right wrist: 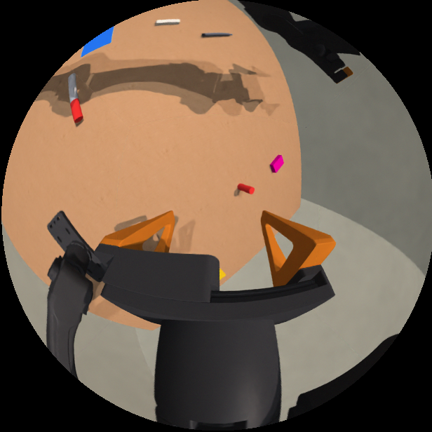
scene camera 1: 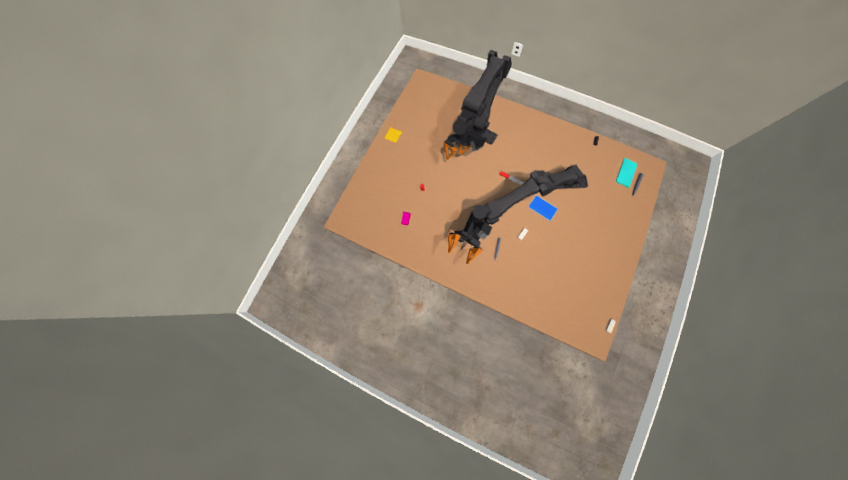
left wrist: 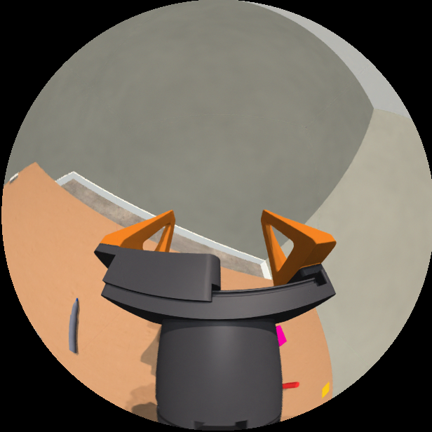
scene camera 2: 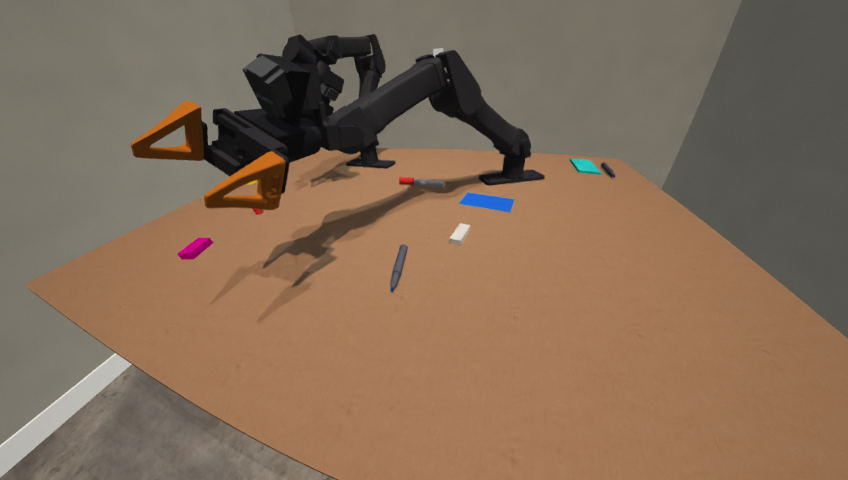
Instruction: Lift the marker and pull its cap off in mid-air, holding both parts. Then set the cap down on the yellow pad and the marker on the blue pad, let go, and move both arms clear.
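Places are measured from the left arm's base along level axes (x ahead, y left, z up), in metres.
Pixels of known places: left gripper, fingertip midpoint: (scene camera 1: 458, 258) (scene camera 2: 167, 175); right gripper, fingertip midpoint: (scene camera 1: 453, 156); left arm's base, origin of the base link: (scene camera 1: 567, 182) (scene camera 2: 511, 178); right arm's base, origin of the base link: (scene camera 1: 478, 131) (scene camera 2: 370, 164).
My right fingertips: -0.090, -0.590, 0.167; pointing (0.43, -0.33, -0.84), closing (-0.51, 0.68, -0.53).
Observation:
Ahead of a thing's pixels: the offset from my right fingertips to its middle, as dx, dy, dz.
The marker, a grey body with a red end {+0.061, +0.307, -0.156} (scene camera 1: 511, 177) (scene camera 2: 427, 183) (right wrist: 73, 92), lies on the table near the left arm's base. The blue pad {+0.222, +0.443, -0.167} (scene camera 1: 543, 208) (scene camera 2: 486, 202) (right wrist: 99, 41) lies near it. The yellow pad {-0.255, -0.312, -0.167} (scene camera 1: 393, 135) (left wrist: 325, 389) (right wrist: 222, 274) lies near the table's far left edge in scene camera 1. A short red cylinder {+0.085, -0.161, -0.143} (scene camera 1: 422, 187) (scene camera 2: 257, 211) (left wrist: 291, 385) (right wrist: 245, 188) lies apart from the marker. My left gripper (scene camera 1: 460, 256) (scene camera 2: 170, 178) (left wrist: 217, 214) is open and empty, above the table. My right gripper (scene camera 1: 452, 157) (right wrist: 217, 215) is open and empty, above the table.
A grey pen with a blue tip {+0.421, +0.190, -0.160} (scene camera 1: 497, 248) (scene camera 2: 399, 267) (left wrist: 73, 327) and a white block {+0.353, +0.322, -0.161} (scene camera 1: 523, 233) (scene camera 2: 460, 233) lie near the blue pad. A magenta block {+0.240, -0.251, -0.159} (scene camera 1: 405, 218) (scene camera 2: 195, 248) lies farther left. A teal block {+0.053, +0.914, -0.163} (scene camera 1: 626, 172) and dark pen {+0.126, +0.952, -0.158} (scene camera 1: 637, 184) lie at the right.

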